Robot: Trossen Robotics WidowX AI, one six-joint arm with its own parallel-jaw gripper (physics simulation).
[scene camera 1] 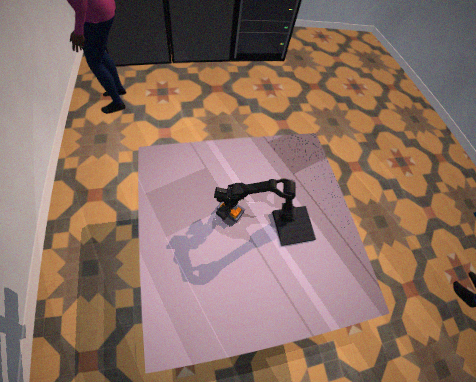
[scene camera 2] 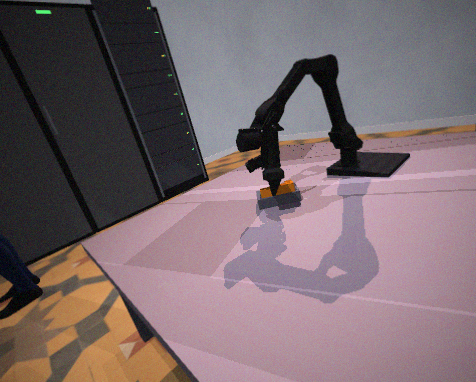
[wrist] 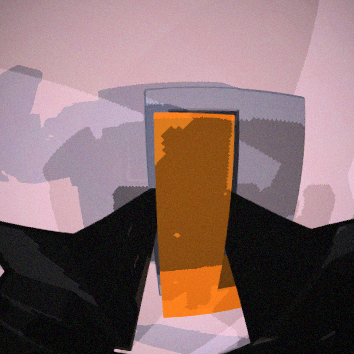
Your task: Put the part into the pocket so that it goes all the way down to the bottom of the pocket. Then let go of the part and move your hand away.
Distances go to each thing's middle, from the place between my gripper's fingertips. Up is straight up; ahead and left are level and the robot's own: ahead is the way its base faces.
Scene:
My hand is 2 cm past the orange L-shaped part (wrist: 193,152), 1 cm to the right of it and 1 cm below it. Round my hand: grey pocket block (wrist: 269,127) 3 cm behind, 2 cm below.

